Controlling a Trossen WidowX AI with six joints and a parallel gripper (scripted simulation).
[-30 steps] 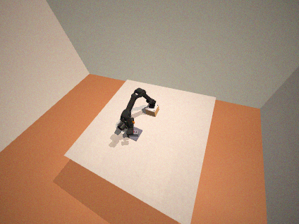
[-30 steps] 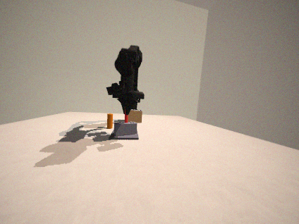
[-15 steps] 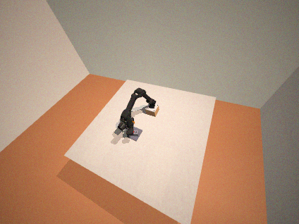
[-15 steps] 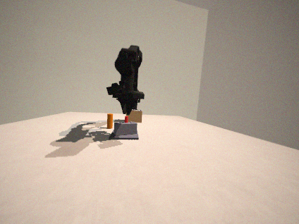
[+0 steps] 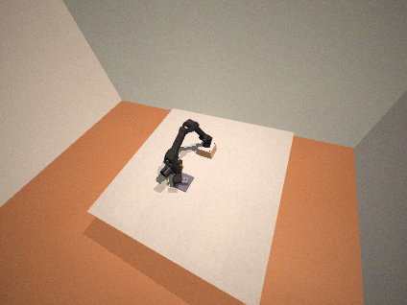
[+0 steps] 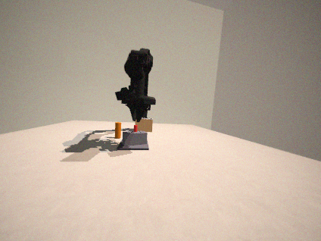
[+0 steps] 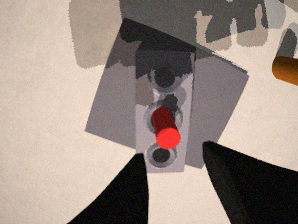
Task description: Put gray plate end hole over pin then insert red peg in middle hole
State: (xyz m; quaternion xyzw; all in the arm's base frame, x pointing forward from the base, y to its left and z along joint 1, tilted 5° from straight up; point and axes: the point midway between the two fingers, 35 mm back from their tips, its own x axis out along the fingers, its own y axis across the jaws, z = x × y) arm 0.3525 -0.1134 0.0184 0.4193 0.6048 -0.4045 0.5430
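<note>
The red peg is 60 mm below my gripper tip. Also, from my gripper tip: base 100 mm below, 10 mm to the left, 10 mm behind; then orange cylinder 140 mm behind, 70 mm to the right, 60 mm below; then gray plate 60 mm below.
</note>
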